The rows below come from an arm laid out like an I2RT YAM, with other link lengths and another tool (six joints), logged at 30 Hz.
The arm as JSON. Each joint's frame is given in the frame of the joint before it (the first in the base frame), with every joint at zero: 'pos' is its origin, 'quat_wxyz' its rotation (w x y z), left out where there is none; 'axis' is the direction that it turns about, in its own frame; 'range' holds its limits. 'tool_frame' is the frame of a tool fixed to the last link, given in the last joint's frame.
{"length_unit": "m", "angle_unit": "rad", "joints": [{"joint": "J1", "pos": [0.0, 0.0, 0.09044], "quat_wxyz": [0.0, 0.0, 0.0, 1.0], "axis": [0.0, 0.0, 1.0], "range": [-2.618, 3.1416]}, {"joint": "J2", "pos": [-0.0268, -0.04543, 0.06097], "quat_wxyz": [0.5, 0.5, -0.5, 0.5], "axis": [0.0, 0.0, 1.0], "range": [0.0, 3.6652]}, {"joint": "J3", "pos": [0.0, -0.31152, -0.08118], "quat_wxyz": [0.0, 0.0, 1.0, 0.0], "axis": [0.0, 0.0, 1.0], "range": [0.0, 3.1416]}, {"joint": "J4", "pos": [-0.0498, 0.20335, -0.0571], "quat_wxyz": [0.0, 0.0, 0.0, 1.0], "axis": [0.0, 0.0, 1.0], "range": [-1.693, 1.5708]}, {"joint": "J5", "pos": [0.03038, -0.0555, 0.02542], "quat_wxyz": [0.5, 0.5, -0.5, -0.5], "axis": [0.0, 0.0, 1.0], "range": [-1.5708, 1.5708]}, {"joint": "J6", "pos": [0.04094, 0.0, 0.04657], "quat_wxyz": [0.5, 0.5, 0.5, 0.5], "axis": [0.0, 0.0, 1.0], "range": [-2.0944, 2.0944]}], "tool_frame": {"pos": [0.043, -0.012, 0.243], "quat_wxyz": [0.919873, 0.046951, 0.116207, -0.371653]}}
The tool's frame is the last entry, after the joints.
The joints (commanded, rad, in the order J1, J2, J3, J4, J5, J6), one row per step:
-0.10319, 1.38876, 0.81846, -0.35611, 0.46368, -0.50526
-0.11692, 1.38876, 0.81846, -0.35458, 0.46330, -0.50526
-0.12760, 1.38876, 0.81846, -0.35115, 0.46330, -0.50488
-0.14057, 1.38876, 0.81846, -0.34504, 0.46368, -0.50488
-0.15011, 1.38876, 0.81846, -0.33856, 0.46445, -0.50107
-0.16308, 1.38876, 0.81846, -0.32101, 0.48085, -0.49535
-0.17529, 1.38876, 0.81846, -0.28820, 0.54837, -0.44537
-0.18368, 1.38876, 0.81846, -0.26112, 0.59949, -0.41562
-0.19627, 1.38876, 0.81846, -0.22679, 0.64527, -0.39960
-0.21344, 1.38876, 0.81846, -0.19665, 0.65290, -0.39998
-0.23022, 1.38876, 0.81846, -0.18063, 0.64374, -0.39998
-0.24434, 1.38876, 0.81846, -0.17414, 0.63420, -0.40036
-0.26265, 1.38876, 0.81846, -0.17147, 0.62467, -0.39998
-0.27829, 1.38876, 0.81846, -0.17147, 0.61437, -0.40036
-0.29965, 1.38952, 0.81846, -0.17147, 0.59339, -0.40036
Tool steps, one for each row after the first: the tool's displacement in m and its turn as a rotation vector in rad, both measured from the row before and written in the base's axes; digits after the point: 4 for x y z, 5 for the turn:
-0.0023, -0.0046, 0.0002, 0.00013, -0.00155, -0.01350
-0.0014, -0.0037, 0.0006, -0.00024, -0.00360, -0.01095
-0.0014, -0.0046, 0.0012, -0.00112, -0.00601, -0.01320
-0.0008, -0.0037, 0.0013, 0.00028, -0.00831, -0.01271
-0.0014, -0.0087, 0.0054, -0.01271, -0.01840, -0.02715
-0.0077, -0.0203, 0.0146, -0.03324, -0.05255, -0.08889
-0.0061, -0.0141, 0.0119, -0.02902, -0.03867, -0.06101
-0.0055, -0.0137, 0.0128, -0.03217, -0.03828, -0.05348
-0.0009, -0.0077, 0.0069, -0.01156, -0.02815, -0.02237
-0.0003, -0.0043, 0.0019, 0.00262, -0.01701, -0.01013
-0.0011, -0.0031, 0.0000, 0.00462, -0.00756, -0.00692
-0.0030, -0.0042, -0.0007, 0.00574, -0.00447, -0.01150
-0.0025, -0.0031, -0.0013, 0.00654, -0.00159, -0.00784
-0.0021, -0.0030, -0.0030, 0.01381, -0.00331, -0.00590

